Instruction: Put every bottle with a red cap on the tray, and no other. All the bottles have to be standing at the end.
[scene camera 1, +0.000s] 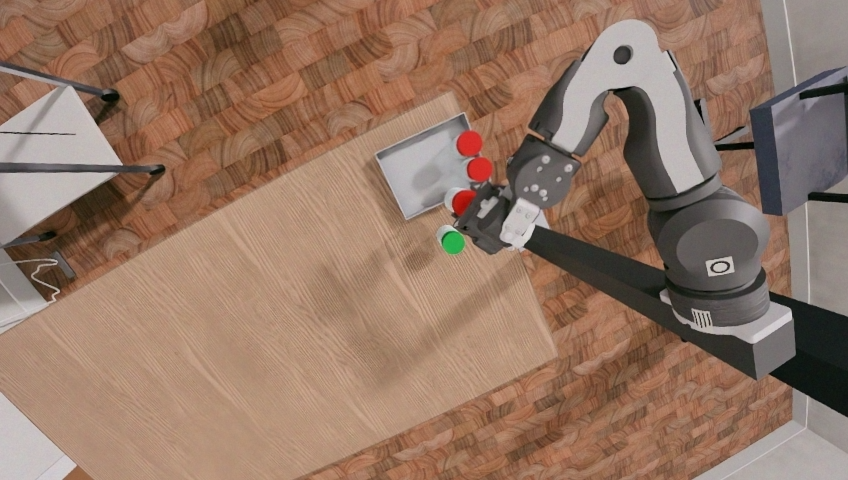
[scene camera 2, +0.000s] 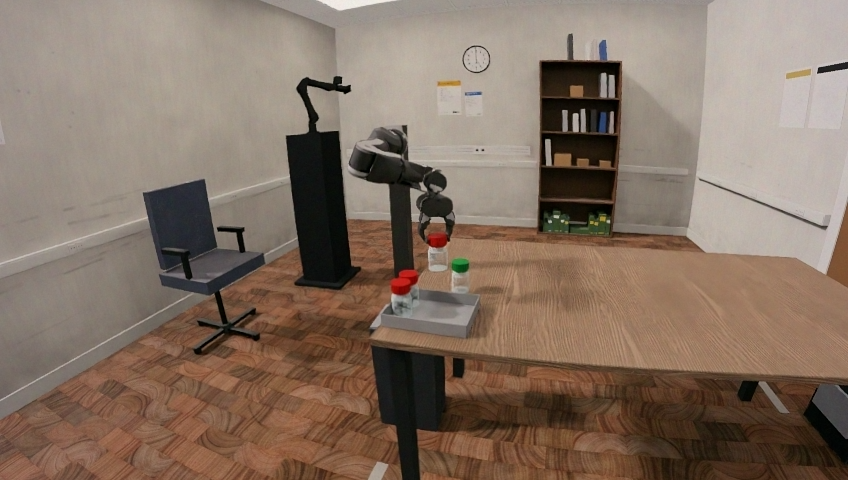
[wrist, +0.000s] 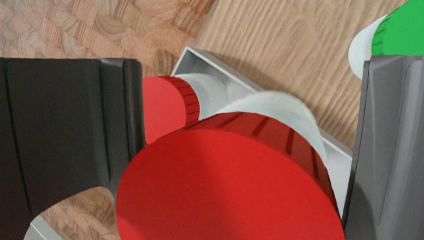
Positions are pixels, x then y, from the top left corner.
Scene:
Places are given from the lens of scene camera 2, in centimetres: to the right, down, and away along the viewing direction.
my gripper (scene camera 2: 436, 240): 4, 0, 107
grey tray (scene camera 2: 441, 307): 5, 20, 108
red-capped bottle (scene camera 2: 401, 298): -6, 16, 101
red-capped bottle (scene camera 2: 437, 254): 4, 4, 104
black pedestal beam (scene camera 2: 400, 200): -8, -14, 129
The marked spots on the black pedestal beam and the grey tray are 42 cm apart.

